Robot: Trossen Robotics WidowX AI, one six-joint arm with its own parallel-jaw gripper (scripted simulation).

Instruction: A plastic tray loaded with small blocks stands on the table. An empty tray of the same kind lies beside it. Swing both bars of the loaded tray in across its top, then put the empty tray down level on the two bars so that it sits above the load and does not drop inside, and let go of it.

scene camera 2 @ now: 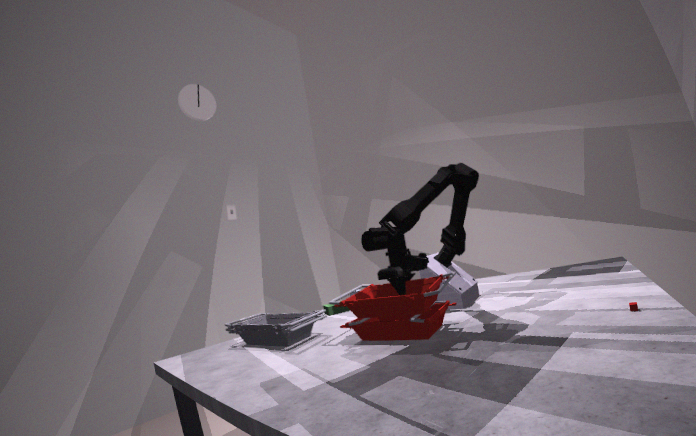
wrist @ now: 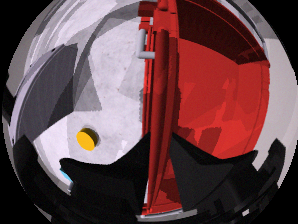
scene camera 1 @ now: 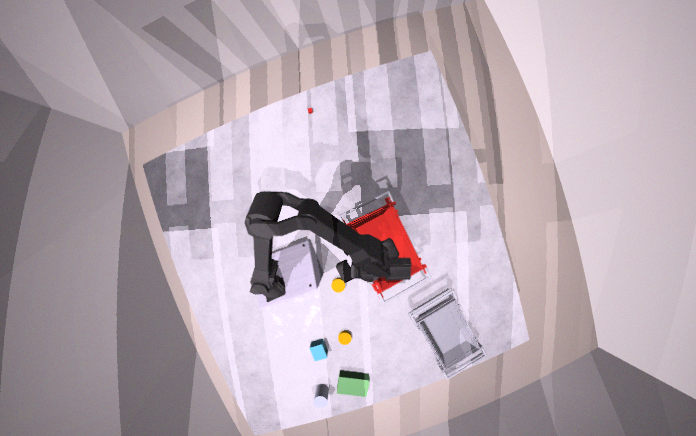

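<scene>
Red tray and green block visible. Gripper visible, wrist view included.
</scene>
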